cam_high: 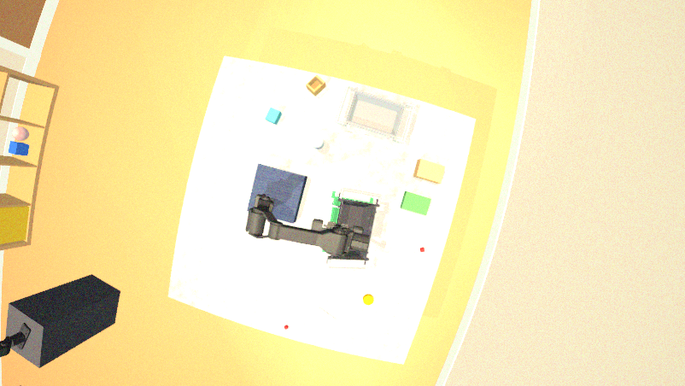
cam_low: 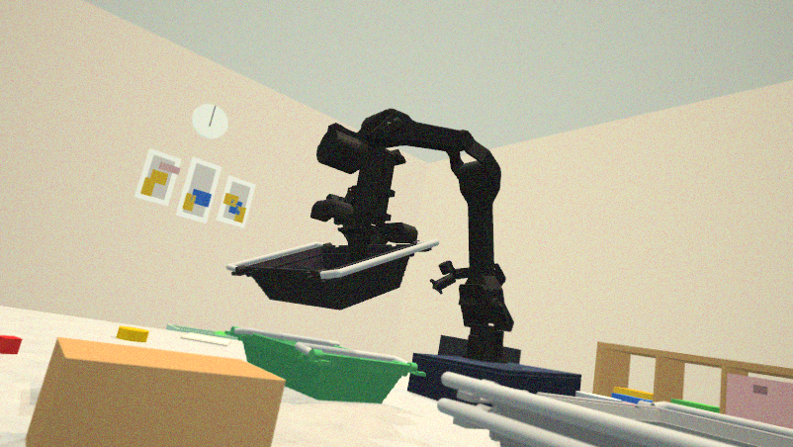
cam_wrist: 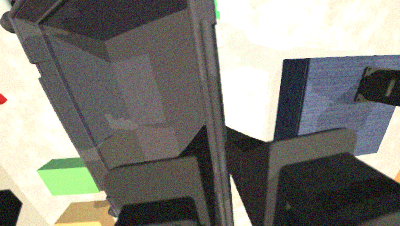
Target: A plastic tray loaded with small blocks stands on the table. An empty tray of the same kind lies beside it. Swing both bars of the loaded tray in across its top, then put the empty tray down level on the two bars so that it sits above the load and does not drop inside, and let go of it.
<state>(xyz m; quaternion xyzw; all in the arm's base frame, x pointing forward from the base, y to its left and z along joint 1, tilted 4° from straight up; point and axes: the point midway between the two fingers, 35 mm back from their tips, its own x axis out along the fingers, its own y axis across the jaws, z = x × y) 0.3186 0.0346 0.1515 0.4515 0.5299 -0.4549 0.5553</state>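
My gripper tip is 7 cm short of the black tray and 1 cm to the right of it. Also, from my gripper tip: green block: 30 cm ahead, 20 cm to the left, 16 cm below; red bit: 42 cm ahead, 1 cm to the left, 17 cm below; yellow disc: 27 cm ahead, 30 cm to the right, 17 cm below.
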